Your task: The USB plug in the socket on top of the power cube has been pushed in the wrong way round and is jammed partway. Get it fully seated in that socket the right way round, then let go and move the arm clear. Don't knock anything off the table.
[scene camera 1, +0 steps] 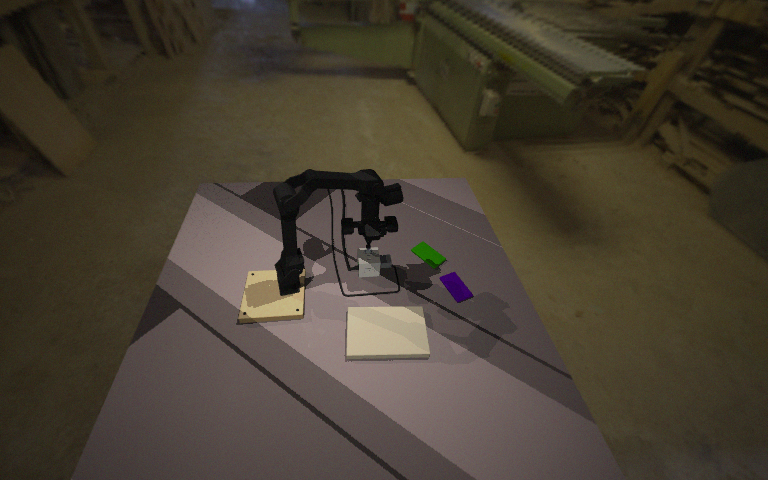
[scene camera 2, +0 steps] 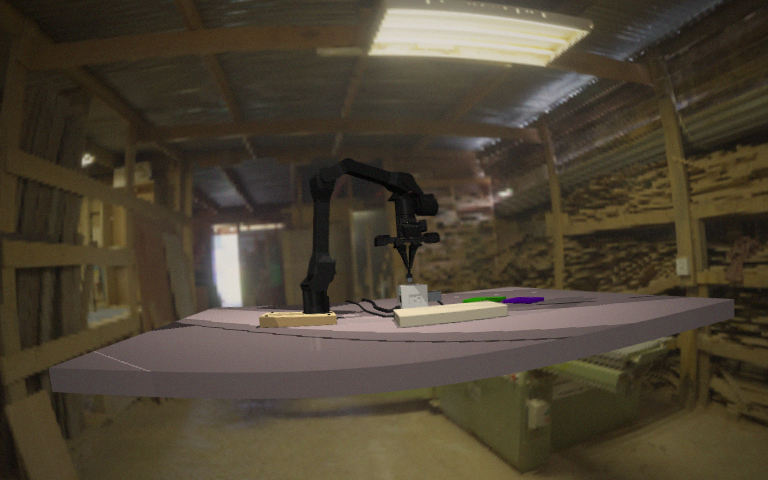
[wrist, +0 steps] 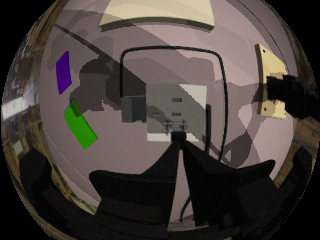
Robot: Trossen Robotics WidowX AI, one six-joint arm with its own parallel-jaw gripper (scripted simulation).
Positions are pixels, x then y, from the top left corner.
Labels:
my gripper: scene camera 1; scene camera 2; wrist 180,144
same spot on pale grey power cube: (scene camera 2: pixel 413 296) = (scene camera 1: pixel 368 268)
same spot on my gripper: (scene camera 1: pixel 370 226) = (scene camera 2: pixel 407 224)

